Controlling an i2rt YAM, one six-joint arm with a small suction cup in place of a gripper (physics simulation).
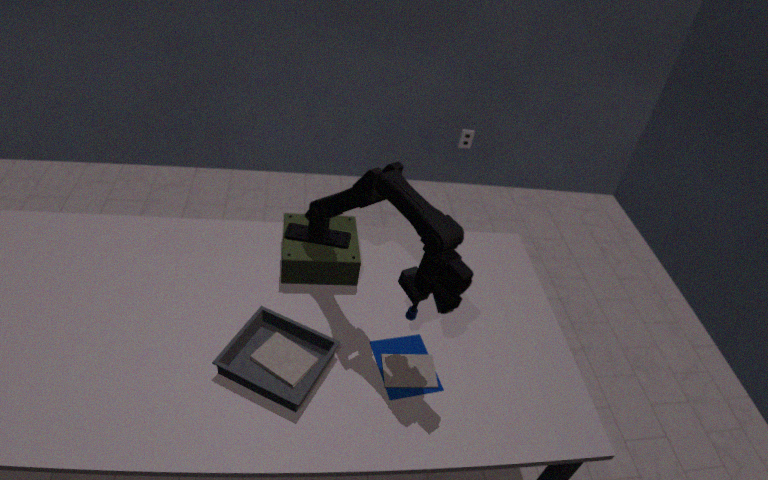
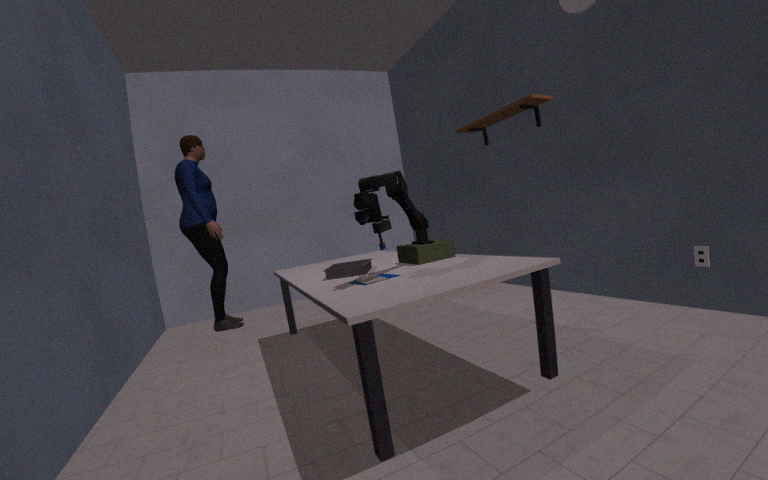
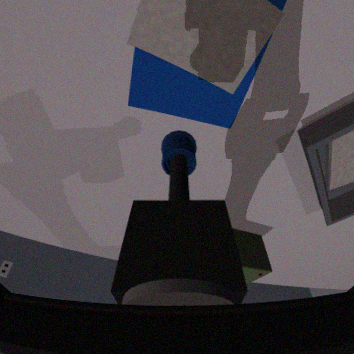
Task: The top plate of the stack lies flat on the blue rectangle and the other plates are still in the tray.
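Pixels of known places: hand, tool point: [image 1: 410,315] [image 2: 383,248] [image 3: 178,146]; arm's base, link origin: [image 1: 317,236] [image 2: 422,243].
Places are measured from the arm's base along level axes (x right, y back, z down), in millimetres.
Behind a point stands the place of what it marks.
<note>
A pale plate [image 1: 419,380] {y -407, x -354, z 89 mm} [image 2: 369,279] {y -384, x -331, z 88 mm} [image 3: 160,25] {y -349, x -364, z 88 mm} lies flat on the blue rectangle [image 1: 402,343] {y -286, x -301, z 93 mm} [image 2: 389,276] {y -291, x -326, z 93 mm} [image 3: 175,90] {y -296, x -306, z 93 mm}, turned relative to it. One corner reaches a little past the rectangle's edge. The grey tray [image 1: 254,388] {y -525, x 59, z 78 mm} [image 2: 348,269] {y -445, x -93, z 57 mm} [image 3: 341,212] {y -321, x 106, z 54 mm} holds a pale plate [image 1: 284,357] {y -413, x 8, z 80 mm} [image 3: 344,162] {y -385, x 1, z 80 mm}; whether more lie under it I cannot tell. My suction cup [image 1: 411,313] [image 2: 382,246] [image 3: 178,150] {y -294, x -301, z -33 mm} is blue, with nothing on it. It hangs in the air above the table, clear of the plate, on the robot base's side of the rectangle.
The arm stands on a green base block [image 1: 320,271] {y -111, x -31, z 38 mm} [image 2: 425,252] {y -39, x -137, z 38 mm} [image 3: 252,250] {y -124, x 36, z 41 mm} on the white table [image 1: 141,339] {y -434, x 396, z 94 mm} [image 2: 470,271] {y -16, x -585, z 94 mm}. The arm's shadow falls across the plate and rectangle. A person [image 2: 195,192] stands beyond the table. A wall shelf [image 2: 504,114] hangs high up.
</note>
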